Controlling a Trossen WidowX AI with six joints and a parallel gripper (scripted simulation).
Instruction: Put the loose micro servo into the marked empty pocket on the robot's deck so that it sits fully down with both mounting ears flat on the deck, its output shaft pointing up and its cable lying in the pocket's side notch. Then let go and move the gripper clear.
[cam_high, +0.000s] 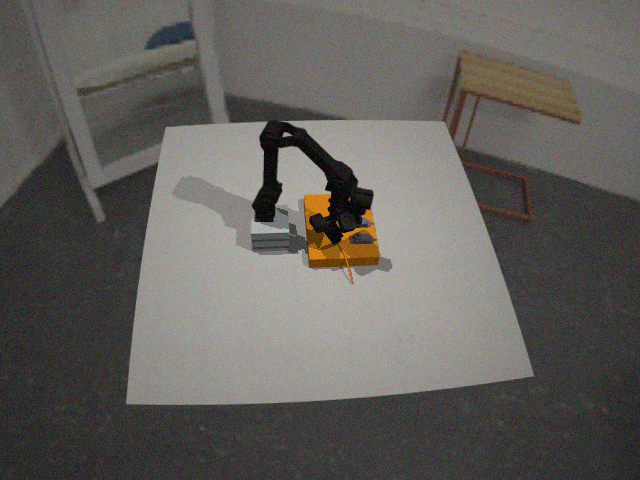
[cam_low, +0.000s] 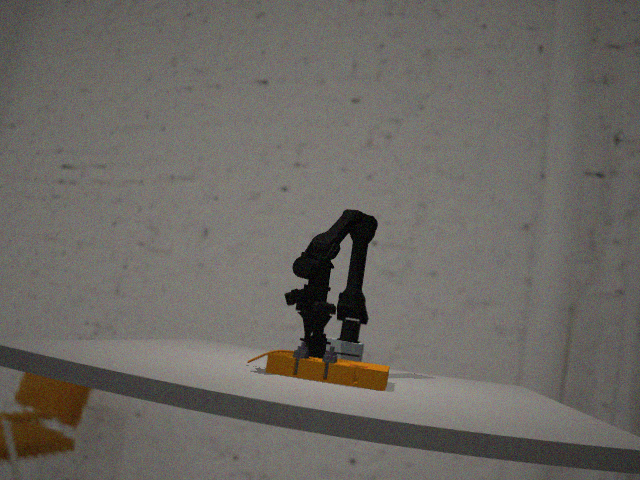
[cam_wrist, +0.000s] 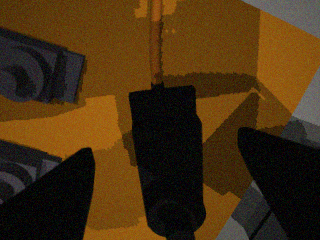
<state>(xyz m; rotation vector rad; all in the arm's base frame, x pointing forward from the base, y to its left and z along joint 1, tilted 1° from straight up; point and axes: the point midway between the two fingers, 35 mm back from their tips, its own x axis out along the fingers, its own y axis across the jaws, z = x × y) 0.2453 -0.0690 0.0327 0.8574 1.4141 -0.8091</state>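
Now: the orange deck 20 mm behind my gripper tip, 70 mm to the left of it and 70 mm below it.
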